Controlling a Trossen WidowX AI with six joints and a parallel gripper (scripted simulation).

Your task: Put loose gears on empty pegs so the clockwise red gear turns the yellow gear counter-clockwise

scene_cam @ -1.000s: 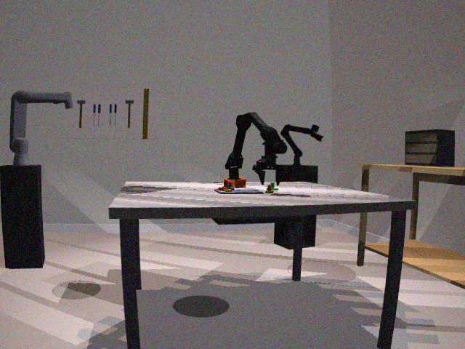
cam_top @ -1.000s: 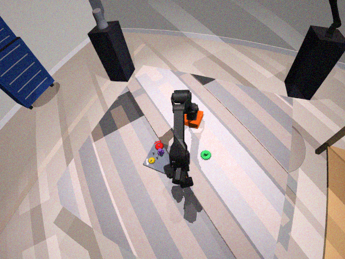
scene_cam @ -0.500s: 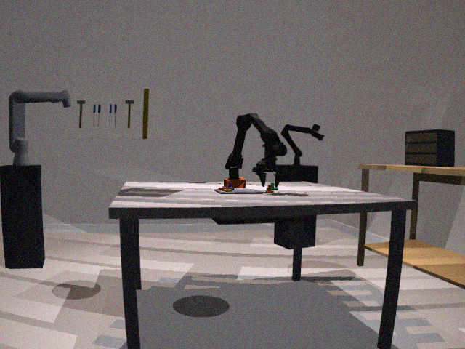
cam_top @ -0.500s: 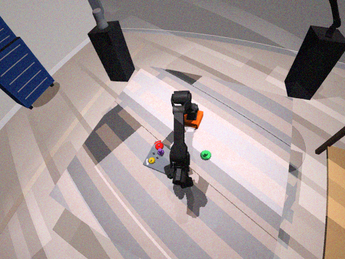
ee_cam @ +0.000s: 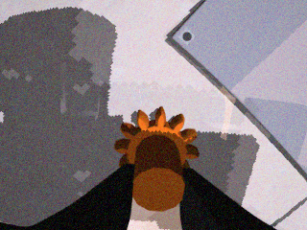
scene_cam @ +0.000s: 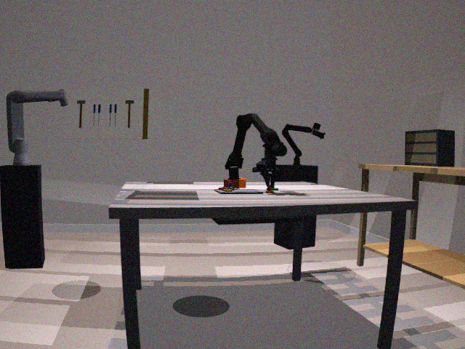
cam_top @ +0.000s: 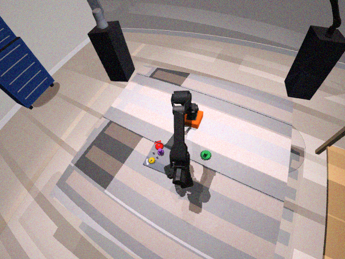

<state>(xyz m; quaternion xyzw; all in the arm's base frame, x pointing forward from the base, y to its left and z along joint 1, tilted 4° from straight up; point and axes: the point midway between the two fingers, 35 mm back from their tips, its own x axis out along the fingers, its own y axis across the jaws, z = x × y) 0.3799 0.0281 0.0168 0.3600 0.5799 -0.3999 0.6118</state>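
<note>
The purple gear lies 11 cm behind my gripper tip and 17 cm to the right of it. The rest, counted from my gripper tip: green gear (14 cm behind, 10 cm to the left, 1 cm below); then yellow gear (5 cm behind, 21 cm to the right, 1 cm below); then orange gear (1 cm below).
</note>
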